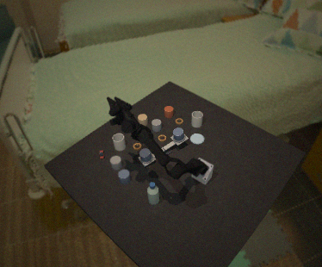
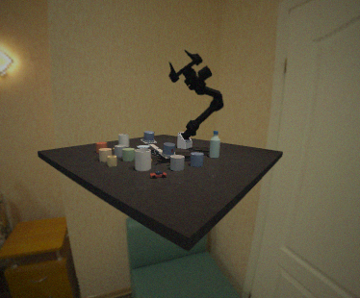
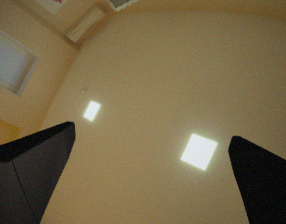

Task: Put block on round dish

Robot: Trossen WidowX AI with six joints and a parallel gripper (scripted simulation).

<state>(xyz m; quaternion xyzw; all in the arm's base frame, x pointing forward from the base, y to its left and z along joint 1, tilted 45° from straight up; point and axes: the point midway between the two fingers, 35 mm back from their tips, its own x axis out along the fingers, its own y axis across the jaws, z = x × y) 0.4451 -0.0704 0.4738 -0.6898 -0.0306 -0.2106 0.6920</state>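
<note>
Right now the blue cup is 70 mm behind my gripper tip, 100 mm to the right of it and 490 mm below it. The rest, counted from my gripper tip: bottle: 330 mm behind, 40 mm to the left, 440 mm below; toy car: 170 mm ahead, 70 mm to the left, 540 mm below; teal block: 80 mm behind, 120 mm to the right, 510 mm below.
</note>
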